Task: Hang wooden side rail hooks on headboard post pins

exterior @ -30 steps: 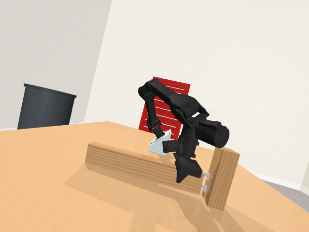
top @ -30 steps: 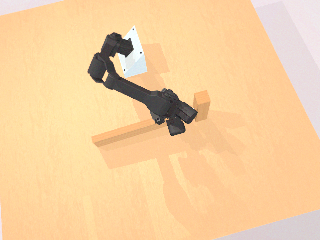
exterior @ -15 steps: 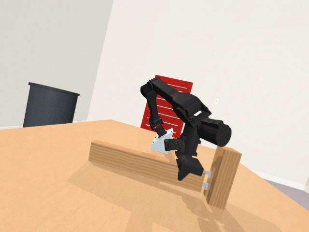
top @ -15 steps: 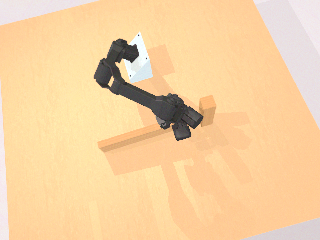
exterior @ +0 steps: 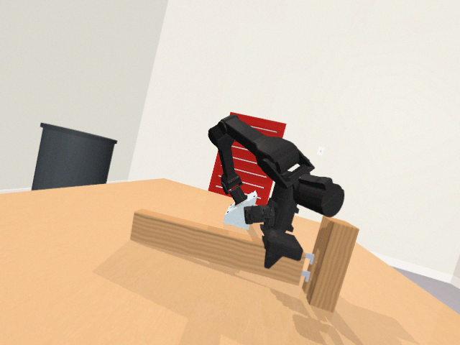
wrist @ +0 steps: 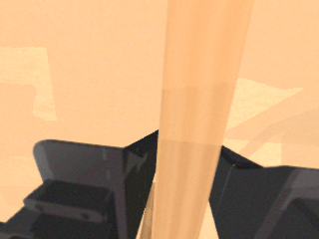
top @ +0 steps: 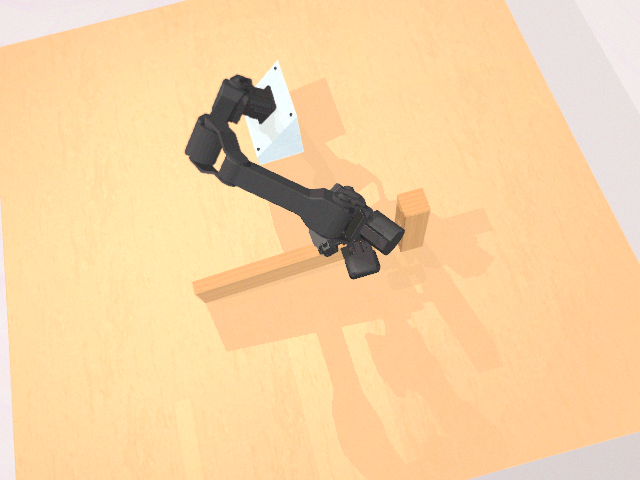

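My gripper tip is now 12 cm to the right of the headboard post and 5 cm below it.
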